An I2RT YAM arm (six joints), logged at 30 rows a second.
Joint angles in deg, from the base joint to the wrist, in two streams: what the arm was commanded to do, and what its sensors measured. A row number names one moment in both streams.
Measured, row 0:
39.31, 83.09, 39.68, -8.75, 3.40, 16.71
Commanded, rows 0 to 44:
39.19, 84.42, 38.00, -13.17, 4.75, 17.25
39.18, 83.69, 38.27, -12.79, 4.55, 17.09
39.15, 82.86, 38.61, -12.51, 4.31, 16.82
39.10, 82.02, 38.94, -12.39, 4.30, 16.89
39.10, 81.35, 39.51, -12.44, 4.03, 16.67
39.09, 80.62, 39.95, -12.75, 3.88, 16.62
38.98, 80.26, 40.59, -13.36, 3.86, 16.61
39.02, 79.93, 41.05, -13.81, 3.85, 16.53
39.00, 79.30, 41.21, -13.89, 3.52, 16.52
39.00, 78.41, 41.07, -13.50, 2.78, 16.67
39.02, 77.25, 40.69, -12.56, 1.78, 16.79
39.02, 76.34, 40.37, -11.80, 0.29, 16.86
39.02, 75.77, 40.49, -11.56, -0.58, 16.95
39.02, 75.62, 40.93, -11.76, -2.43, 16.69
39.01, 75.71, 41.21, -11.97, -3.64, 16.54
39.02, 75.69, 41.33, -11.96, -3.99, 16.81
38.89, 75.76, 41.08, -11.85, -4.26, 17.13
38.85, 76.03, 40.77, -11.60, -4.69, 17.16
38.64, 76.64, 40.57, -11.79, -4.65, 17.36
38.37, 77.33, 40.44, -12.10, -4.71, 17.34
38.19, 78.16, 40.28, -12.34, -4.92, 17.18
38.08, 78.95, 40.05, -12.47, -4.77, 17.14
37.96, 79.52, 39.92, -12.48, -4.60, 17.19
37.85, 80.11, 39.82, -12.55, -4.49, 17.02
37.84, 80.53, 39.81, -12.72, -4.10, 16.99
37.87, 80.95, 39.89, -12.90, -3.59, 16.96
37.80, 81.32, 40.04, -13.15, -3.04, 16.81
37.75, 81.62, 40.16, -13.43, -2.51, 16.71
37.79, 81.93, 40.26, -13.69, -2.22, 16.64
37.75, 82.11, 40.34, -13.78, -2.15, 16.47
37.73, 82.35, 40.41, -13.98, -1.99, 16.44
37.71, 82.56, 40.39, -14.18, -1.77, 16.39
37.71, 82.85, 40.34, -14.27, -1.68, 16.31
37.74, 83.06, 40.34, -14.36, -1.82, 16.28
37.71, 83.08, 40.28, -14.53, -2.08, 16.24
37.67, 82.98, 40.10, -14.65, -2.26, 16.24
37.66, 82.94, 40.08, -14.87, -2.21, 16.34
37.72, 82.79, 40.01, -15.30, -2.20, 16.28
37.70, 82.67, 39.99, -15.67, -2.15, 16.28
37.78, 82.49, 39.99, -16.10, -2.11, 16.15
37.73, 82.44, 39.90, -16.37, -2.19, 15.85
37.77, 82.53, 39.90, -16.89, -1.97, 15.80
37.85, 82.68, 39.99, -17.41, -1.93, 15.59
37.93, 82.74, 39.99, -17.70, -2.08, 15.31
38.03, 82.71, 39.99, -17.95, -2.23, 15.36
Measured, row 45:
37.82, 82.46, 39.68, -15.57, -2.76, 16.38
